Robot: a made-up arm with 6 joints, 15 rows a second.
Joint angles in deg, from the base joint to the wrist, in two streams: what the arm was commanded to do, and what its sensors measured. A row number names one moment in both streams.
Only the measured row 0 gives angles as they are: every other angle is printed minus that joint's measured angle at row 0.
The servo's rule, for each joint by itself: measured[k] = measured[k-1] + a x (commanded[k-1-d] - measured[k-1]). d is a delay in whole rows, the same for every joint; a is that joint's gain. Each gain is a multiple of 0.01, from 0.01 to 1. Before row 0 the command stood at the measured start. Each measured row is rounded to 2 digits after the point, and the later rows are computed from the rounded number. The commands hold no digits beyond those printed.
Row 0, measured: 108.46 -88.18 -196.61 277.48 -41.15 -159.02
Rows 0 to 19, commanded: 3.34 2.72 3.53 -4.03 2.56 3.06; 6.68 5.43 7.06 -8.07 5.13 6.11; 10.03 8.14 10.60 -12.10 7.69 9.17; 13.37 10.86 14.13 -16.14 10.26 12.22; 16.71 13.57 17.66 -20.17 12.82 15.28; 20.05 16.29 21.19 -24.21 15.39 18.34; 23.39 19.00 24.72 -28.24 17.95 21.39; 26.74 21.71 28.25 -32.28 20.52 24.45; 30.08 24.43 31.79 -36.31 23.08 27.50; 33.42 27.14 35.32 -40.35 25.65 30.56; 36.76 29.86 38.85 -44.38 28.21 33.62; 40.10 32.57 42.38 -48.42 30.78 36.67; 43.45 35.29 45.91 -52.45 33.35 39.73; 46.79 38.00 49.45 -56.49 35.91 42.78; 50.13 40.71 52.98 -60.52 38.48 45.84; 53.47 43.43 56.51 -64.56 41.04 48.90; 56.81 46.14 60.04 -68.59 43.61 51.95; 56.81 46.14 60.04 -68.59 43.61 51.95; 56.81 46.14 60.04 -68.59 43.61 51.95; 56.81 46.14 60.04 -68.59 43.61 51.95
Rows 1 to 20, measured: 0.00 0.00 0.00 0.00 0.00 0.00; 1.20 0.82 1.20 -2.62 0.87 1.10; 3.17 2.20 3.19 -6.16 2.32 2.90; 5.64 3.98 5.71 -10.02 4.15 5.16; 8.42 6.04 8.57 -14.00 6.23 7.70; 11.40 8.30 11.66 -18.01 8.47 10.43; 14.51 10.70 14.90 -22.04 10.82 13.28; 17.71 13.19 18.24 -26.07 13.24 16.20; 20.96 15.75 21.64 -30.11 15.72 19.17; 24.24 18.35 25.09 -34.14 18.22 22.17; 27.54 20.99 28.57 -38.18 20.75 25.19; 30.86 23.65 32.07 -42.21 23.29 28.22; 34.19 26.33 35.58 -46.25 25.84 31.26; 37.52 29.02 39.09 -50.28 28.39 34.31; 40.86 31.71 42.61 -54.32 30.95 37.36; 44.20 34.41 46.14 -58.35 33.51 40.41; 47.54 37.12 49.67 -62.39 36.07 43.47; 50.88 39.83 53.20 -66.42 38.63 46.52; 53.01 41.72 55.53 -67.83 40.32 48.47; 54.38 43.05 57.06 -68.32 41.44 49.72
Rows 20 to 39, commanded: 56.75 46.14 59.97 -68.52 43.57 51.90; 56.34 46.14 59.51 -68.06 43.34 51.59; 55.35 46.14 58.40 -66.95 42.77 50.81; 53.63 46.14 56.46 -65.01 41.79 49.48; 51.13 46.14 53.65 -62.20 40.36 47.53; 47.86 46.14 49.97 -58.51 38.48 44.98; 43.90 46.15 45.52 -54.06 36.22 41.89; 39.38 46.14 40.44 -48.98 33.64 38.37; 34.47 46.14 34.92 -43.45 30.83 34.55; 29.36 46.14 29.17 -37.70 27.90 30.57; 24.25 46.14 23.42 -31.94 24.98 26.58; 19.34 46.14 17.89 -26.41 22.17 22.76; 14.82 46.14 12.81 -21.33 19.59 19.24; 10.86 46.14 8.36 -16.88 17.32 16.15; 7.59 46.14 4.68 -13.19 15.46 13.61; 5.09 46.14 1.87 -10.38 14.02 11.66; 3.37 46.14 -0.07 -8.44 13.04 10.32; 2.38 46.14 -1.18 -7.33 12.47 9.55; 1.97 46.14 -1.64 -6.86 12.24 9.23; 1.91 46.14 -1.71 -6.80 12.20 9.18
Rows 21 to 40, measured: 55.25 43.98 58.07 -68.50 42.18 50.52; 55.79 44.63 58.72 -68.51 42.65 51.02; 55.99 45.08 58.99 -68.22 42.88 51.23; 55.76 45.40 58.79 -67.39 42.84 51.08; 54.99 45.62 58.00 -65.84 42.48 50.50; 53.60 45.78 56.52 -63.47 41.76 49.43; 51.53 45.89 54.29 -60.25 40.64 47.83; 48.78 45.97 51.31 -56.23 39.14 45.69; 45.40 46.02 47.61 -51.52 37.27 43.05; 41.47 46.06 43.30 -46.27 35.08 39.99; 37.11 46.08 38.50 -40.70 32.64 36.60; 32.48 46.10 33.37 -35.01 30.04 32.99; 27.75 46.11 28.11 -29.42 27.36 29.31; 23.10 46.12 22.91 -24.16 24.72 25.68; 18.69 46.13 17.96 -19.43 22.20 22.25; 14.69 46.13 13.44 -15.37 19.91 19.14; 11.23 46.13 9.51 -12.13 17.91 16.45; 8.40 46.13 6.25 -9.73 16.25 14.24; 6.23 46.13 3.72 -8.17 14.96 12.55; 4.70 46.13 1.90 -7.32 14.04 11.35
